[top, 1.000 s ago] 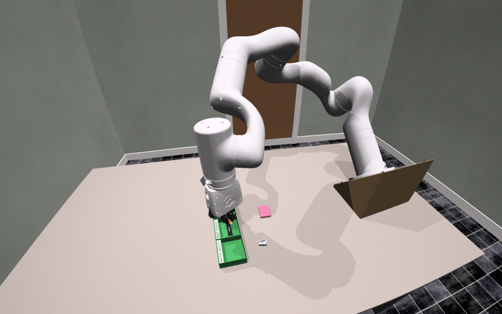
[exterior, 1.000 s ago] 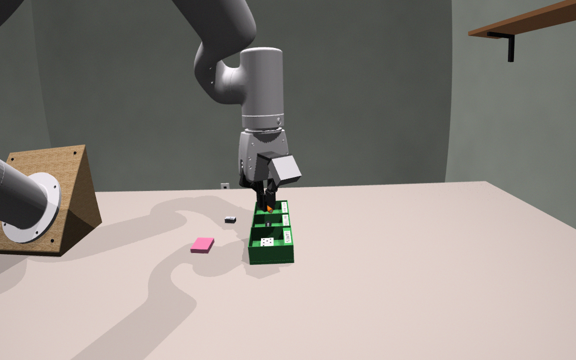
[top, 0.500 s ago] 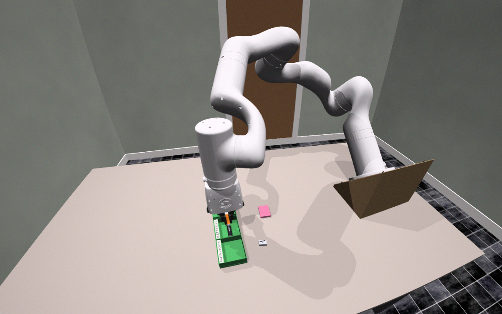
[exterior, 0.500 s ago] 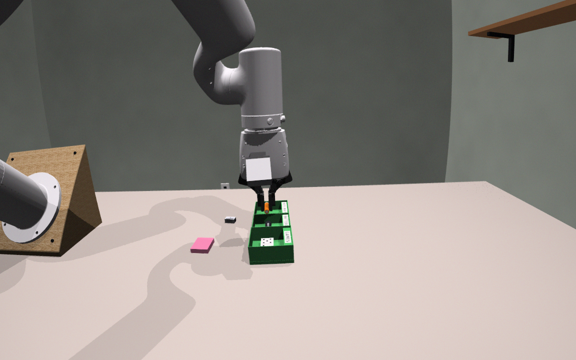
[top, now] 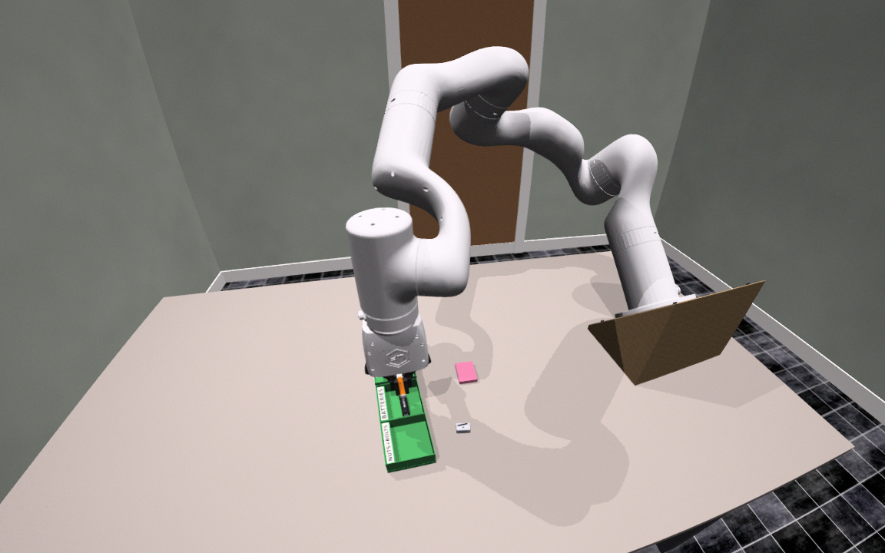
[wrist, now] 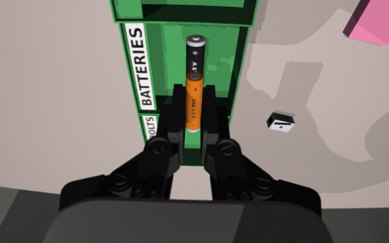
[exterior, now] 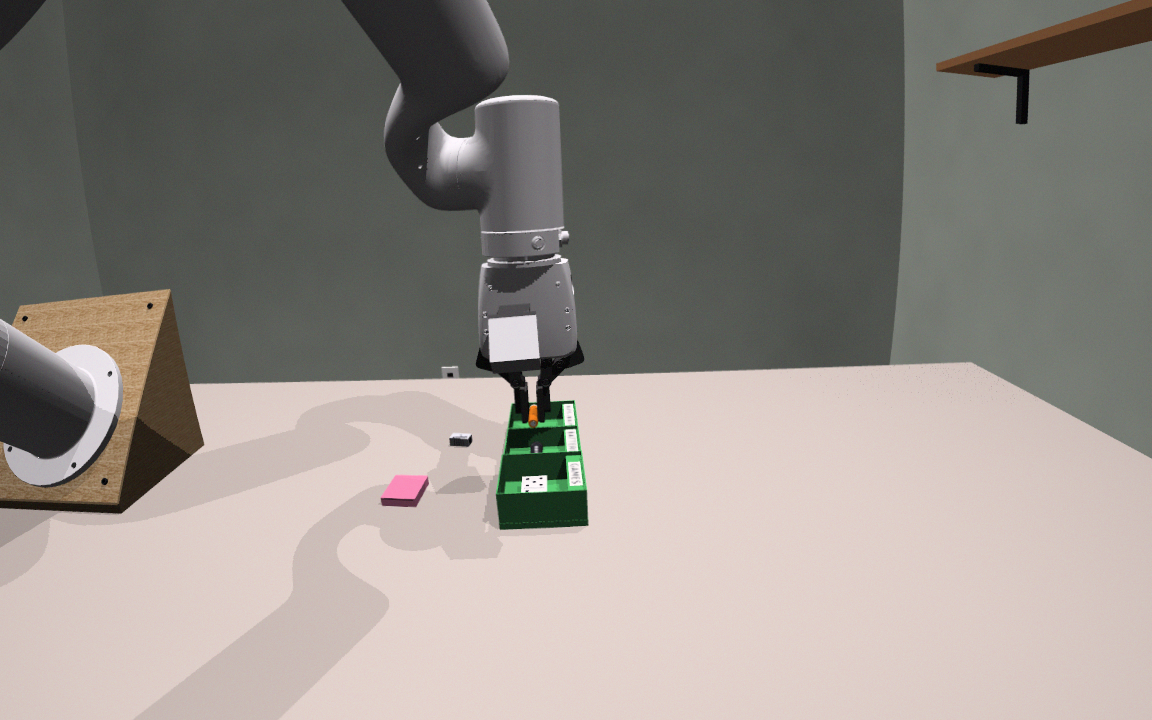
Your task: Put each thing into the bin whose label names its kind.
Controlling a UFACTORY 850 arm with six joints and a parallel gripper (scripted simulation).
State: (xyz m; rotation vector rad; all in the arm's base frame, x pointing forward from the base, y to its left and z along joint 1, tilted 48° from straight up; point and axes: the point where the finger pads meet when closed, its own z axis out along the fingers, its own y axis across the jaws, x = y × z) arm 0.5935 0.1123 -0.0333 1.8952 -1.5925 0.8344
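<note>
The black battery lies 7 cm below my hand. From my hand the other things lie so: orange battery (2 cm below); pink block (13 cm behind, 7 cm to the right, 8 cm below); pencil sharpener (10 cm behind, 6 cm to the left, 7 cm below).
</note>
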